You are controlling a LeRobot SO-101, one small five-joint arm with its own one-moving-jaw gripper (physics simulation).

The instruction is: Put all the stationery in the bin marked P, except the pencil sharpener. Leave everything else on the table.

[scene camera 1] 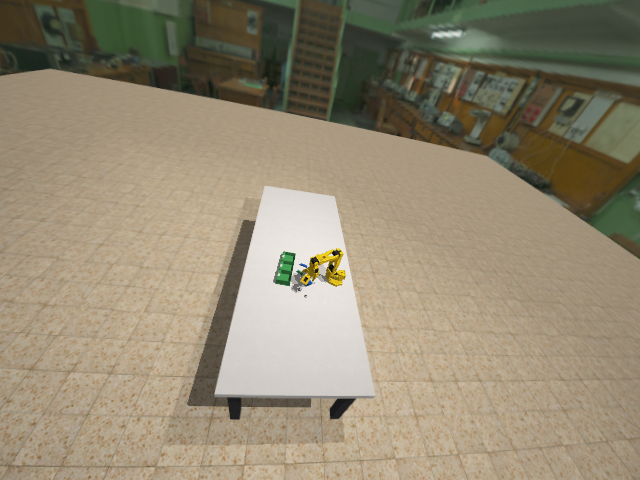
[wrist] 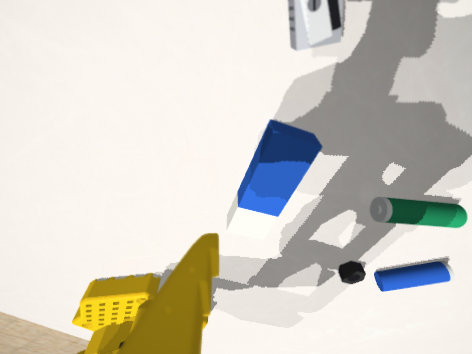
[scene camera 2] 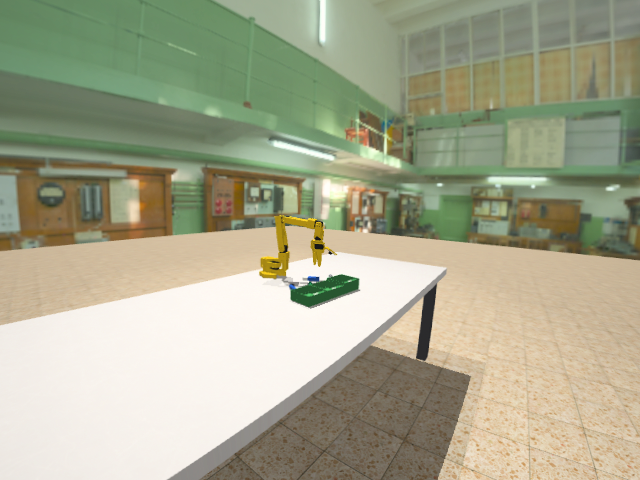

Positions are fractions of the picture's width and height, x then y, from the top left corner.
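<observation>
Green bin row (scene camera 2: 0.52,0.60) visible; in the wrist view it is out of frame. Blue eraser (wrist: 0.60,0.44) and blue cylinder (wrist: 0.92,0.77) visible.
</observation>
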